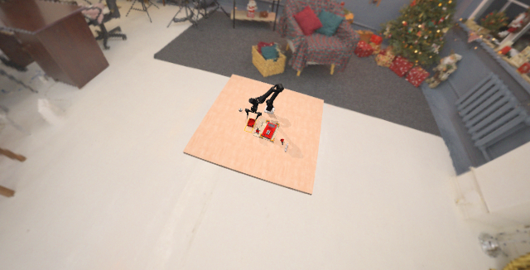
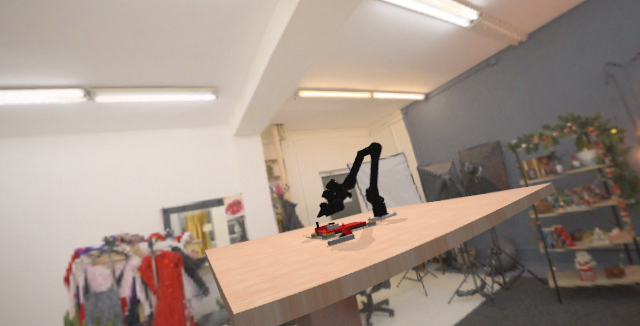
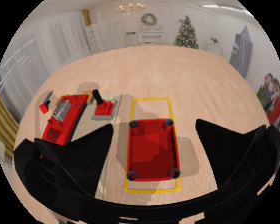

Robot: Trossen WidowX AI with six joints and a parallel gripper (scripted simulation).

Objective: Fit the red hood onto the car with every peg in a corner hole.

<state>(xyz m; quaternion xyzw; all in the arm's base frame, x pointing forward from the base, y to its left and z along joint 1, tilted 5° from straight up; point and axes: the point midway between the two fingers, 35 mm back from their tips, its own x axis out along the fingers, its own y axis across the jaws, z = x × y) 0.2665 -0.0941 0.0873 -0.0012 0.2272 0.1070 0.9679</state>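
Now: gripper tip 60 mm above the red hood and 10 mm past it. The rest, counted from my gripper tip: white piece (470 mm to the left, 80 mm ahead, 70 mm below).
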